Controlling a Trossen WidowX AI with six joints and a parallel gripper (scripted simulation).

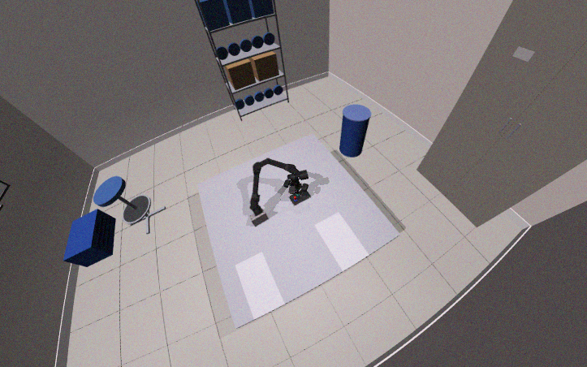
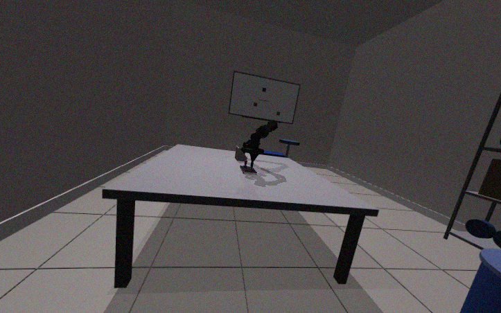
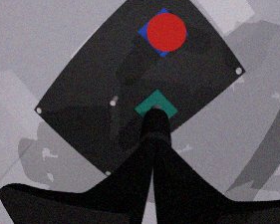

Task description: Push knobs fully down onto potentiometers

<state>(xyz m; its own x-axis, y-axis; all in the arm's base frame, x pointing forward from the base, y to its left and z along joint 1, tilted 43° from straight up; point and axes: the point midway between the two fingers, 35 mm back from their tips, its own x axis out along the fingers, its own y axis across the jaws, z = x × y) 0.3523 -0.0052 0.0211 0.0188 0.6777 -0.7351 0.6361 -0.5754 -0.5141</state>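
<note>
My gripper tip is now 1 cm above the black knob. The rest, counted from my gripper tip: red knob (5 cm behind, 4 cm to the right, 2 cm below); teal potentiometer (3 cm below).
</note>
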